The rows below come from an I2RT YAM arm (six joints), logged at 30 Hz.
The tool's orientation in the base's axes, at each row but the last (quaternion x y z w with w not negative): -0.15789 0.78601 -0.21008 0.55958; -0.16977 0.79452 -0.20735 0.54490; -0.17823 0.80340 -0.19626 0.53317; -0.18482 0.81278 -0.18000 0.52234; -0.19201 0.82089 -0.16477 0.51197; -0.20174 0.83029 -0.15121 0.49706; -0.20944 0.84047 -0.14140 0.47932; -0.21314 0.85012 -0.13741 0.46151; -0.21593 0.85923 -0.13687 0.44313; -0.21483 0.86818 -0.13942 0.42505
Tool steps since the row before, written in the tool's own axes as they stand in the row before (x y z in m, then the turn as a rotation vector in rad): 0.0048 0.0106 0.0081 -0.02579 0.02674 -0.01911; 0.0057 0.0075 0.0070 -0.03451 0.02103 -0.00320; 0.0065 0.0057 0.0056 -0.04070 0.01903 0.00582; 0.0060 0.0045 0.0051 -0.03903 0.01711 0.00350; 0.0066 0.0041 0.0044 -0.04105 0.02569 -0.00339; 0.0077 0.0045 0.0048 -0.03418 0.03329 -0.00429; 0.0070 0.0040 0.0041 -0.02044 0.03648 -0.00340; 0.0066 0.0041 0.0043 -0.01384 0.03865 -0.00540; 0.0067 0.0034 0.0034 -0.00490 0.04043 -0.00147; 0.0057 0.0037 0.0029 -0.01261 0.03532 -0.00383
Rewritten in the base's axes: 0.0060 0.0056 -0.0116 -0.01008 0.03845 0.01288; 0.0042 0.0026 -0.0106 0.00811 0.03558 0.01766; 0.0024 0.0010 -0.0100 0.01890 0.03580 0.02034; 0.0018 0.0005 -0.0089 0.01635 0.03355 0.02087; 0.0007 0.0001 -0.0089 0.00968 0.04252 0.02134; 0.0002 -0.0001 -0.0101 0.00456 0.04586 0.01307; -0.0005 -0.0001 -0.0090 -0.00158 0.04191 0.00096; -0.0005 0.0002 -0.0089 -0.00697 0.04065 -0.00369; -0.0015 -0.0005 -0.0081 -0.00879 0.03762 -0.01297; -0.0017 0.0002 -0.0072 -0.00516 0.03711 -0.00415
